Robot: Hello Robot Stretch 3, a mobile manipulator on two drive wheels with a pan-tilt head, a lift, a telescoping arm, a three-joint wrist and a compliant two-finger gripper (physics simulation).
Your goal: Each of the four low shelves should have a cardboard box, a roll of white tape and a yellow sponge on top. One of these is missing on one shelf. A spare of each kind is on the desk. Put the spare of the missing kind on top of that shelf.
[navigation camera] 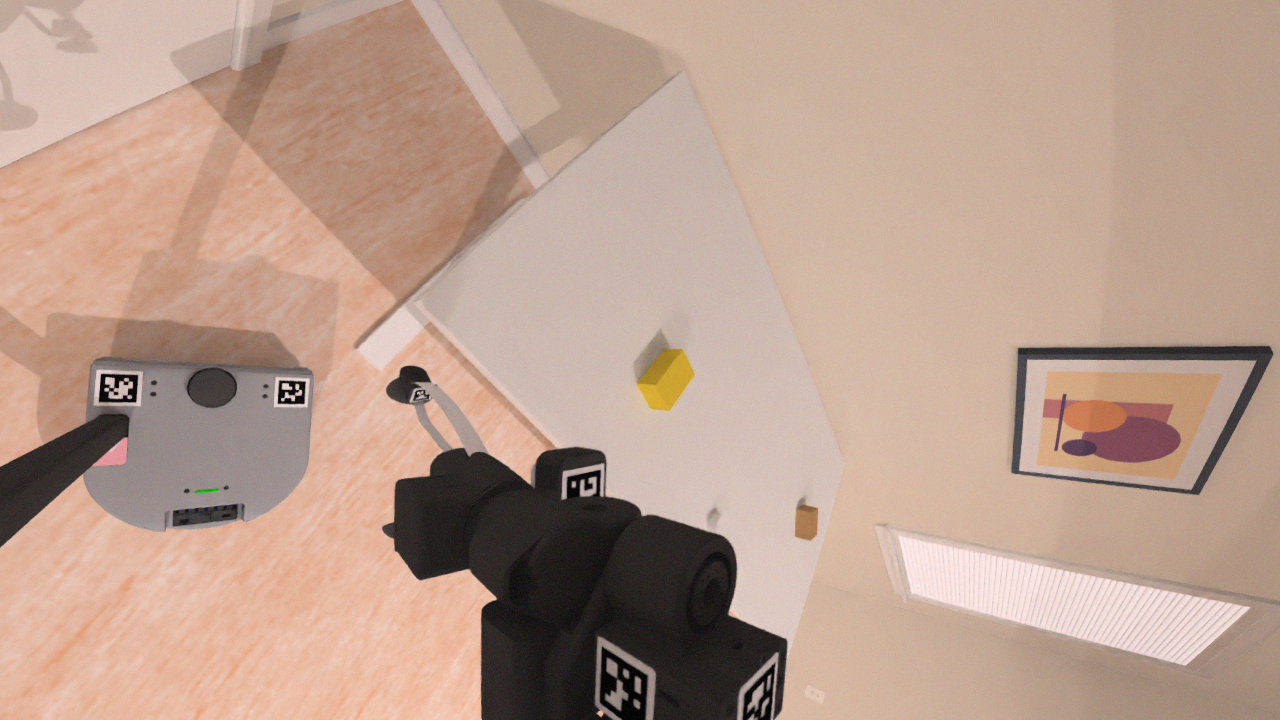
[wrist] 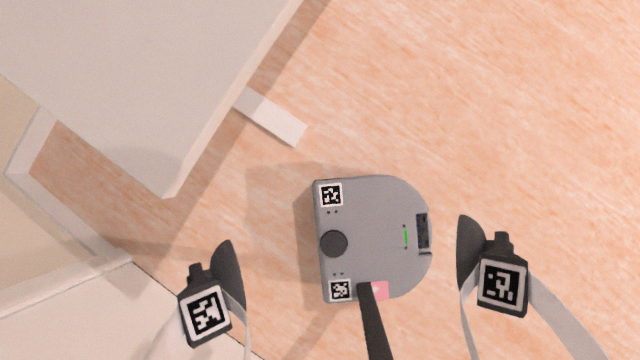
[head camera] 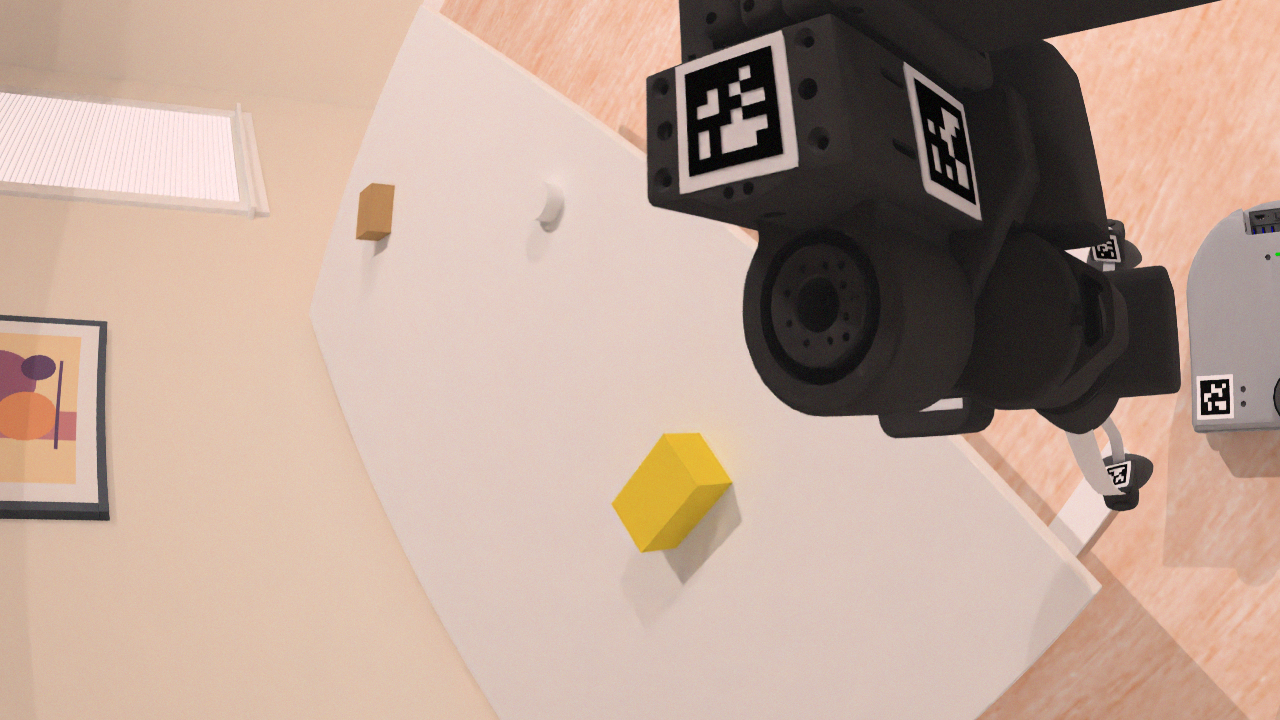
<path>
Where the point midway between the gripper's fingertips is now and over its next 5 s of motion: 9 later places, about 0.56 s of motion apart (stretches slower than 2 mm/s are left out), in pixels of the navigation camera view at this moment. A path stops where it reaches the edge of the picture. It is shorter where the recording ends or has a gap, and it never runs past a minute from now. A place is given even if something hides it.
My gripper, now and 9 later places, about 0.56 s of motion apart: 402, 455; 430, 425; 493, 383; 552, 378; 599, 380; 635, 382; 650, 383; 655, 383; 672, 384; 690, 385
</path>
